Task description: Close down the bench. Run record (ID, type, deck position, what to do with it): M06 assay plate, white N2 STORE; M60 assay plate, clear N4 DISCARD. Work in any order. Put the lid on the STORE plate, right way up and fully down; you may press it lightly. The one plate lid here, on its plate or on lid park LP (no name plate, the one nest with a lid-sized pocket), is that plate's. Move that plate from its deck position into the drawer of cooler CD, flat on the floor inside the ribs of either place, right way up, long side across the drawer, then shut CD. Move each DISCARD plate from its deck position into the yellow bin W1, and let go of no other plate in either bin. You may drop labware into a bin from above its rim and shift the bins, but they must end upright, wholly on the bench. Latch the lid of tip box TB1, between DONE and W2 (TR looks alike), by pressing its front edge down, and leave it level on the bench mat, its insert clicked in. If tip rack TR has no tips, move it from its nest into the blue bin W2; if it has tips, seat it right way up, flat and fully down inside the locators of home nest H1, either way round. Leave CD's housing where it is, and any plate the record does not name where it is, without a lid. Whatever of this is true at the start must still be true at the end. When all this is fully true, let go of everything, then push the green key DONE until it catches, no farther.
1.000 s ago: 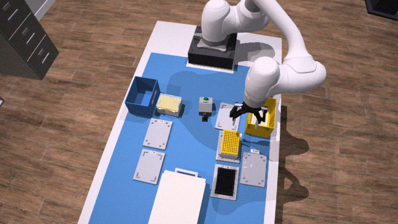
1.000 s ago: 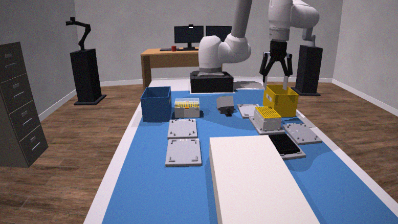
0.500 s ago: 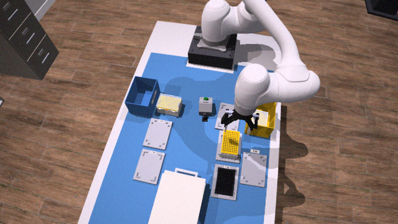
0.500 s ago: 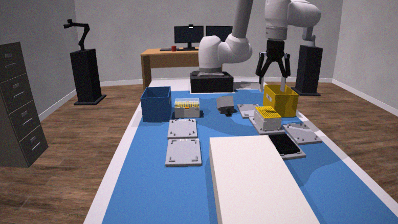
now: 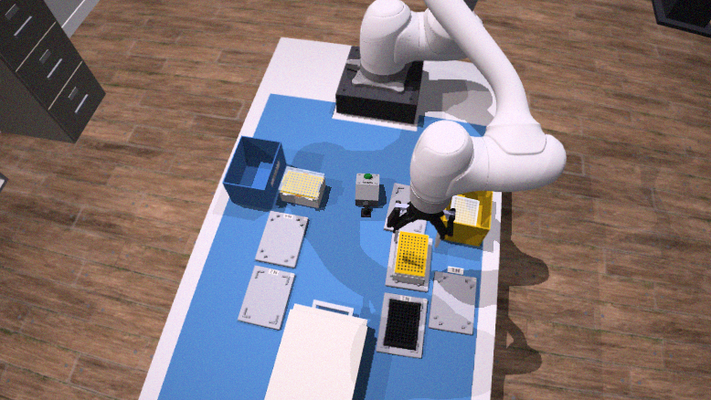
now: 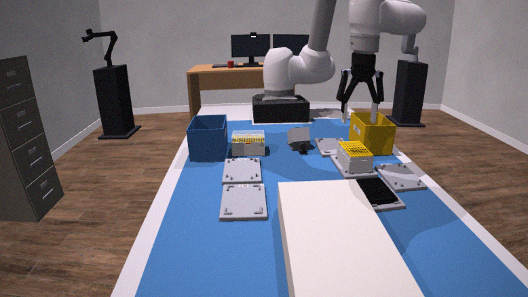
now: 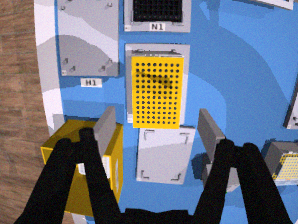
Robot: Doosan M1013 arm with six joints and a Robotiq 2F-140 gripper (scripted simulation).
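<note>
Now: hand 1 cm past the tip rack TR, 1 cm to the left of it and 13 cm above it. Round my hand: lid park nest: 17 cm behind, 4 cm to the right, 18 cm below; home nest H1: 9 cm ahead, 14 cm to the left, 18 cm below; nest N3: 18 cm below.
</note>
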